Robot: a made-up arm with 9 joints. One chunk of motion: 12 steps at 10 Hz.
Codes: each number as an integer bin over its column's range. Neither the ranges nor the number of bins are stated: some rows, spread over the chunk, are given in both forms.
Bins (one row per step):
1: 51 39 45 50 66 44 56 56 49
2: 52 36 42 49 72 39 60 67 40
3: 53 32 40 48 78 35 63 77 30
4: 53 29 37 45 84 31 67 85 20
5: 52 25 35 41 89 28 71 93 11
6: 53 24 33 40 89 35 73 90 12
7: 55 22 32 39 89 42 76 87 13
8: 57 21 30 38 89 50 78 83 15
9: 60 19 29 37 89 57 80 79 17
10: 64 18 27 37 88 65 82 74 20
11: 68 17 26 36 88 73 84 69 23
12: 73 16 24 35 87 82 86 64 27
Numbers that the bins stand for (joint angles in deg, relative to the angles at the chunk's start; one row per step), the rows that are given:
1: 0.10 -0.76 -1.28 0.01 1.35 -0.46 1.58 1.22 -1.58
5: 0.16 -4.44 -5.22 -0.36 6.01 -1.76 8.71 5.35 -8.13
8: 0.46 -5.49 -7.19 -0.48 6.01 0.03 12.03 4.23 -7.44
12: 1.44 -6.81 -9.56 -0.60 5.60 2.63 15.83 2.11 -5.37
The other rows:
2: 0.16 -1.55 -2.46 -0.03 2.56 -0.86 3.48 2.45 -3.13
3: 0.22 -2.60 -3.25 -0.07 3.78 -1.19 4.91 3.56 -4.85
4: 0.22 -3.39 -4.43 -0.19 4.99 -1.51 6.81 4.46 -6.58
6: 0.22 -4.70 -6.01 -0.40 6.01 -1.19 9.66 5.02 -7.95
7: 0.34 -5.23 -6.40 -0.44 6.01 -0.62 11.08 4.68 -7.78
9: 0.65 -6.02 -7.59 -0.52 6.01 0.60 12.98 3.79 -7.09
10: 0.89 -6.28 -8.38 -0.52 5.80 1.25 13.93 3.23 -6.58
11: 1.14 -6.55 -8.77 -0.56 5.80 1.90 14.88 2.67 -6.06

